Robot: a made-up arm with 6 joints.
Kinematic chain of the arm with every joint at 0, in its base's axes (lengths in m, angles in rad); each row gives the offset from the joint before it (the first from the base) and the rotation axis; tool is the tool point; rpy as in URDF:
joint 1: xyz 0 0 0.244 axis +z
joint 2: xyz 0 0 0 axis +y
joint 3: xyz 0.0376 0 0.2 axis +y
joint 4: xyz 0.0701 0 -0.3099 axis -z
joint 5: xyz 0 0 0 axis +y
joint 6: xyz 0.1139 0 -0.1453 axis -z
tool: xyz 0 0 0 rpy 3.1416 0 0
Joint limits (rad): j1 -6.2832..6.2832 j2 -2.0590..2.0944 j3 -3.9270..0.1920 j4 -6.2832..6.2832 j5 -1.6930..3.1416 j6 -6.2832..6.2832
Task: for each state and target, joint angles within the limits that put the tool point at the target. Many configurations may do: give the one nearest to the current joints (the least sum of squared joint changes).
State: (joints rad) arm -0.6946 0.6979 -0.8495 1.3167 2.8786 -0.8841
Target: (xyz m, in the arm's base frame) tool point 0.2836 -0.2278 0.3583
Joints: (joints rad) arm -1.1124 0.3856 -1.3029 1.6897 2.8138 -0.8841
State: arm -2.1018 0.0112 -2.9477 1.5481 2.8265 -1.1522
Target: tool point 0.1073 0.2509 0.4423
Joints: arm -1.5633 -0.4656 -3.6758 1.8595 3.1416 -1.1522
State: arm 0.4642 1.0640 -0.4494 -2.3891 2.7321 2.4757
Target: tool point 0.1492 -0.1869 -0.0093
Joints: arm -0.2051 1.1148 -0.5211 -2.1135 2.4999 2.4757
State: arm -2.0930 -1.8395 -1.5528 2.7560 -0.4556 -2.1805
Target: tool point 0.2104 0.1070 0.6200
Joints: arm -2.6612 -1.8794 -1.5874 3.1558 -0.4524 -2.1805
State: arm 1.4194 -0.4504 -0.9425 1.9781 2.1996 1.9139
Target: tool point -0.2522 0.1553 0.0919
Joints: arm 1.9669 0.1822 -0.3676 1.7504 1.9214 1.9139
